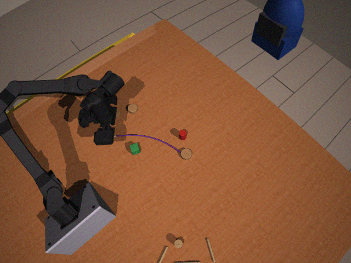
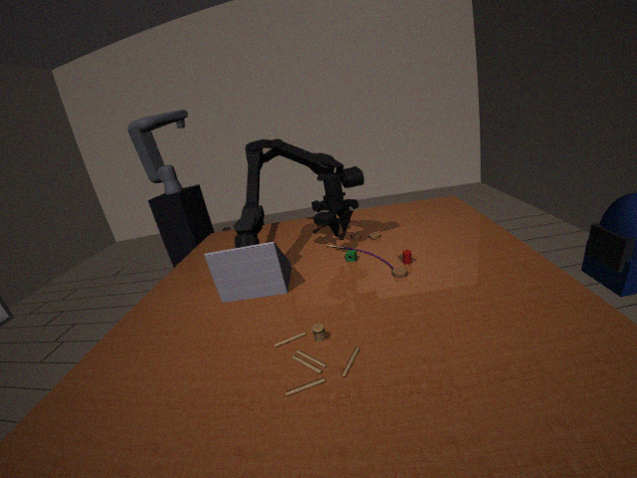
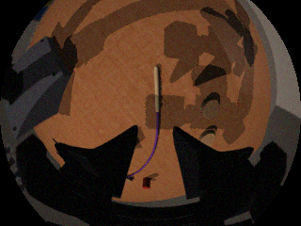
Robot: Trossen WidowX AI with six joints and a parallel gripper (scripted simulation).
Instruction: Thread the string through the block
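The thin wooden stick is 50 mm below my gripper tip, 20 mm to the left of it and 20 mm behind it. Round my gripper tip: red cylinder: 210 mm ahead, 150 mm to the right, 40 mm below; then green block: 90 mm to the right, 40 mm below, 30 mm ahead; then round wooden button: 210 mm to the right, 180 mm ahead, 50 mm below.
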